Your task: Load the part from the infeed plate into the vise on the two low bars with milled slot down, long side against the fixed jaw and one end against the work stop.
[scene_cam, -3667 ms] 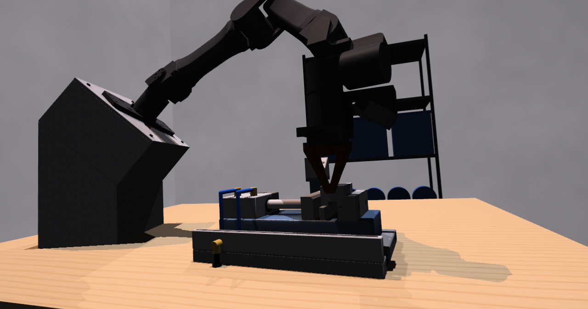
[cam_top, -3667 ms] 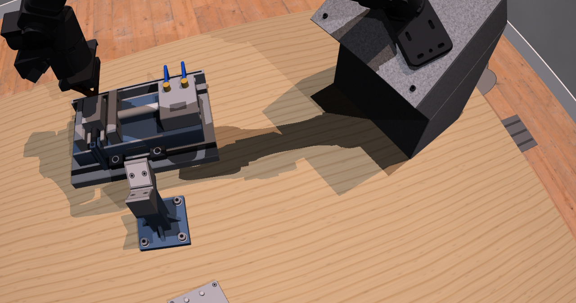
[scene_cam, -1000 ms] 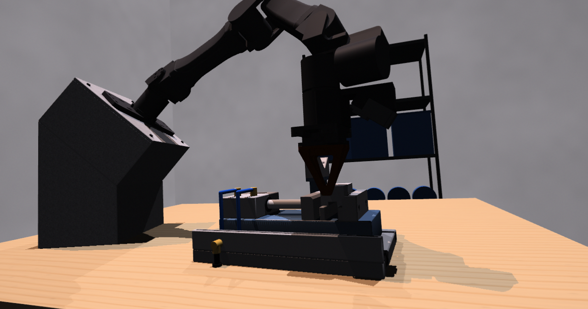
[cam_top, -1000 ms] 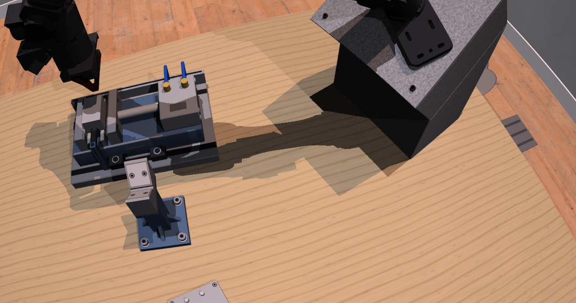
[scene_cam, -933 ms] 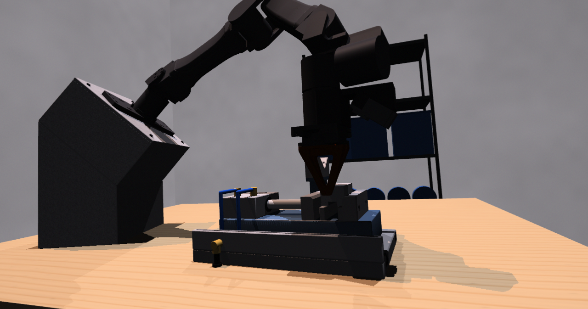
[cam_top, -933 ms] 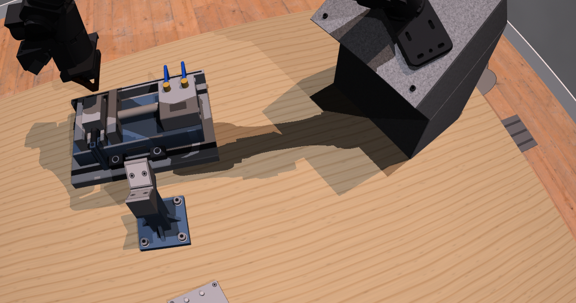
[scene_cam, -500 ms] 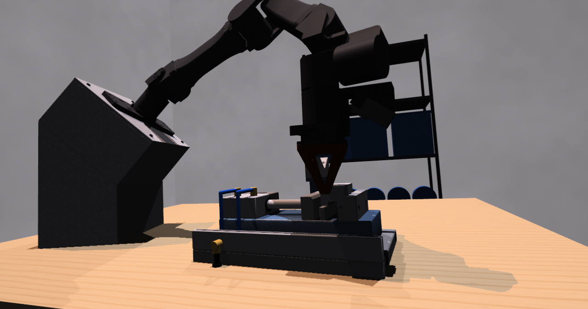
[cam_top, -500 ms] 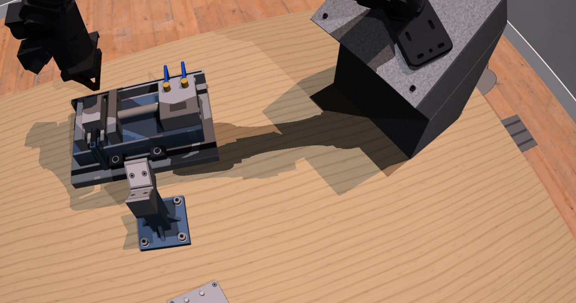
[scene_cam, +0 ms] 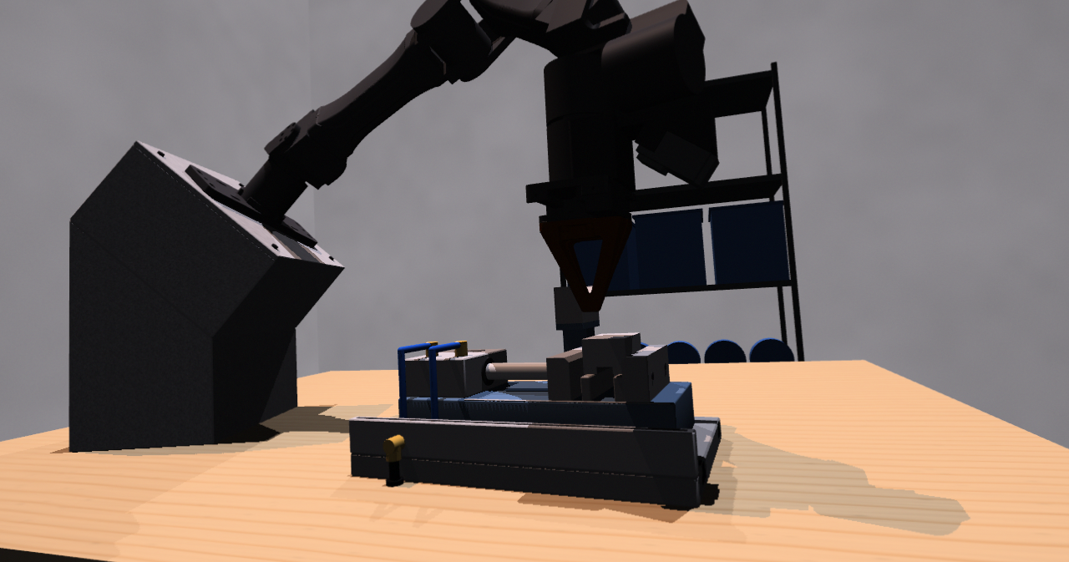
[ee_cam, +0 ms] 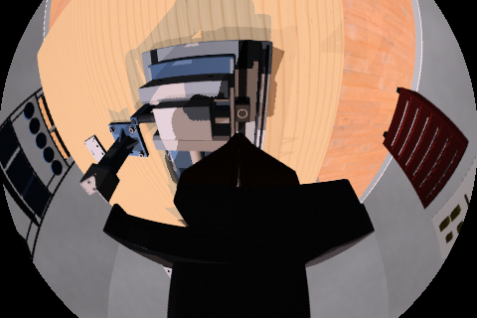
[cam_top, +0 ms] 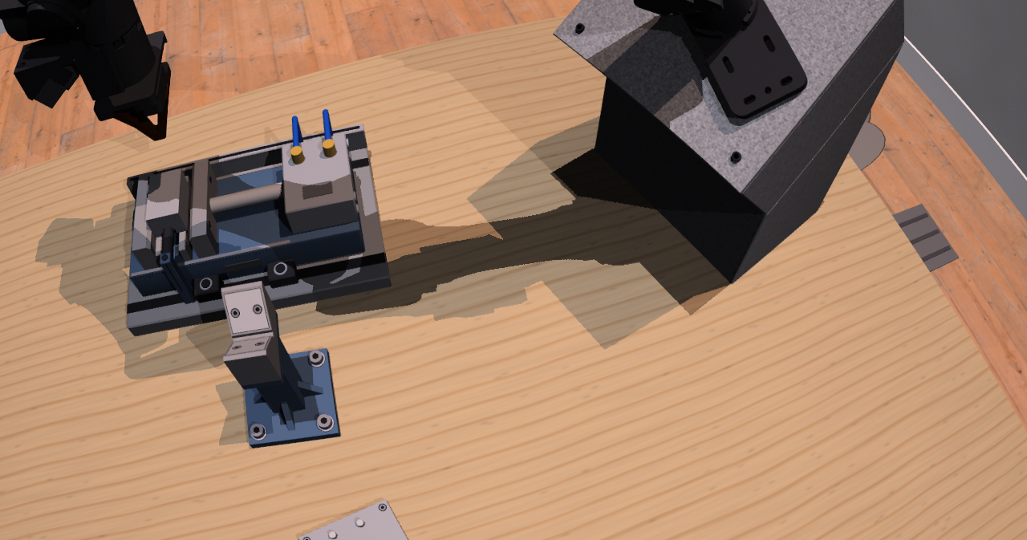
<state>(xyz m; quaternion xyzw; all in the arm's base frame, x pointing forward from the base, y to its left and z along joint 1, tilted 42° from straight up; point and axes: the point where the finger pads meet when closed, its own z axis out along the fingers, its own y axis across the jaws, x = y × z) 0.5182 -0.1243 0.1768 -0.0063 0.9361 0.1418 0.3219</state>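
Now: the grey part 6 cm to the left of my hand, 5 cm below it and 1 cm behind it. The rest, counted from my hand: moving jaw (6 cm to the left, 6 cm below, 4 cm behind); then work stop rod (11 cm to the left, 5 cm below, 1 cm behind); then fixed jaw (6 cm to the left, 6 cm below, 2 cm ahead).
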